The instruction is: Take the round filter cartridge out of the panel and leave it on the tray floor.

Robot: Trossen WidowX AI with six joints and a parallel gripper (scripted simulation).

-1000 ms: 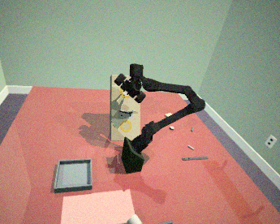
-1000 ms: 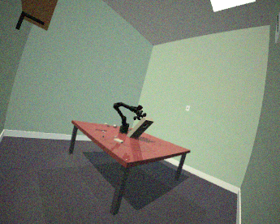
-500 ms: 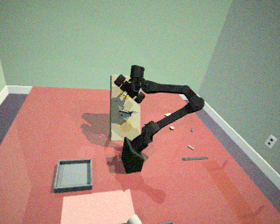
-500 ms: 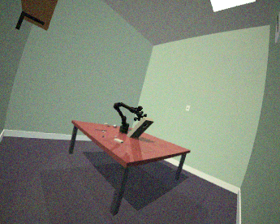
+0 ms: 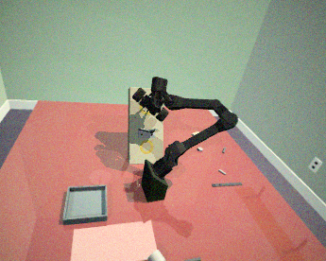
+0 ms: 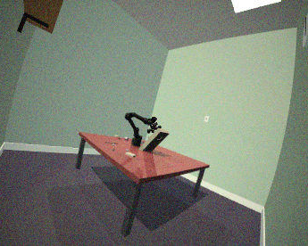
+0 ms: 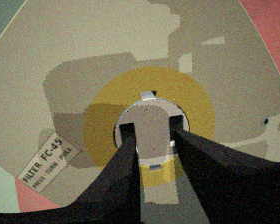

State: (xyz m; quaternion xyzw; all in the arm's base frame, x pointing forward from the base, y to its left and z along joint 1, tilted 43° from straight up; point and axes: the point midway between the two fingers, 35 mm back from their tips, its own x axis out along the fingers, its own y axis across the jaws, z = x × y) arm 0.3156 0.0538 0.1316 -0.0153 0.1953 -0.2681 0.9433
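The round grey filter cartridge is 2 cm ahead of my gripper tip and 1 cm below it. From my gripper tip the other things lie so: tan service panel 3 cm behind, 9 cm below; grey tray 35 cm behind, 34 cm to the left, 23 cm below.
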